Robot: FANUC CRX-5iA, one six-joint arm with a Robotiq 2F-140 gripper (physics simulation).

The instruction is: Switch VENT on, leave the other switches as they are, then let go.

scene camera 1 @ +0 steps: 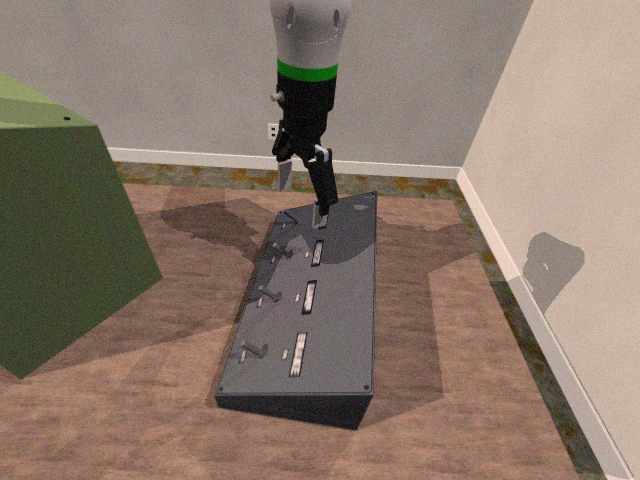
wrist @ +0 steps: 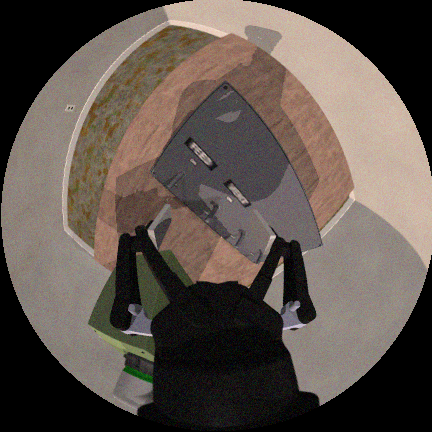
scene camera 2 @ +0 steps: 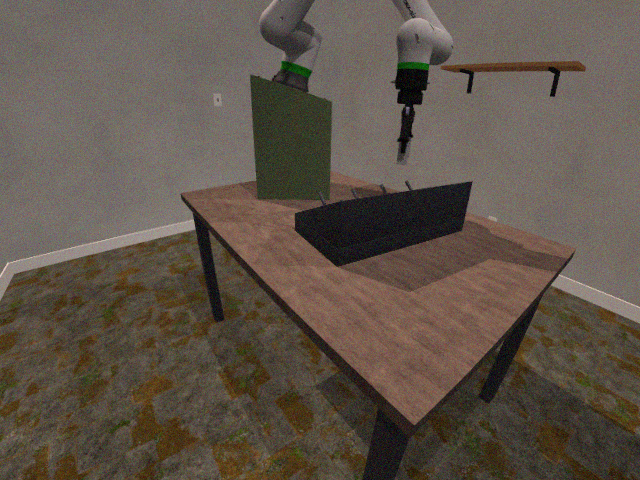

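Where they show: gripper, fingertip midpoint: point(scene camera 1: 301, 206) point(wrist: 211, 214) point(scene camera 2: 403, 160); arm's base at its link origin: point(wrist: 145, 361) point(scene camera 2: 290, 88).
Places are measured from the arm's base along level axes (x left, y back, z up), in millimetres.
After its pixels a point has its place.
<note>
A dark sloped switch panel point(scene camera 1: 346, 320) @(x -22, y -633, z -295 mm) point(scene camera 2: 387, 224) @(x 4, y -679, z -360 mm) point(wrist: 260, 150) @(x 213, y -636, z -290 mm) lies on the table and carries a row of levers. The VENT lever point(scene camera 1: 281, 250) @(x 149, y -470, z -334 mm) point(wrist: 212, 206) @(x 159, y -482, z -347 mm) is second from the far end, beside its blurred label point(scene camera 1: 317, 253) @(x 154, y -551, z -328 mm) point(wrist: 237, 193) @(x 157, y -551, z -328 mm). Other levers are the far one point(scene camera 1: 290, 218) @(x 266, y -462, z -336 mm) point(wrist: 175, 180) @(x 270, y -466, z -332 mm), the third point(scene camera 1: 269, 294) @(x 29, y -477, z -335 mm) point(wrist: 236, 235) @(x 30, y -468, z -367 mm) and the nearest point(scene camera 1: 253, 349) @(x -90, y -482, z -334 mm). Their on or off positions are unclear. My gripper point(scene camera 1: 302, 198) @(x 194, y -503, z -234 mm) point(scene camera 2: 403, 153) @(x 194, y -503, z -234 mm) point(wrist: 211, 214) @(x 194, y -503, z -234 mm) is open and empty, above the panel's far end. In the wrist view the VENT lever shows between the fingers, apart from them.
A tall green block point(scene camera 1: 67, 222) @(x -2, y -140, z -189 mm) point(scene camera 2: 292, 144) @(x -43, y -121, z -217 mm) point(wrist: 145, 300) @(x 112, y -153, z -210 mm) stands on the wooden table point(scene camera 1: 155, 428) @(x -212, y -336, z -448 mm) point(scene camera 2: 361, 320) @(x -203, y -879, z -447 mm), left of the panel in scene camera 1. An arm's base joins its top. A wall shelf point(scene camera 2: 516, 66) hangs behind at the right in scene camera 2.
</note>
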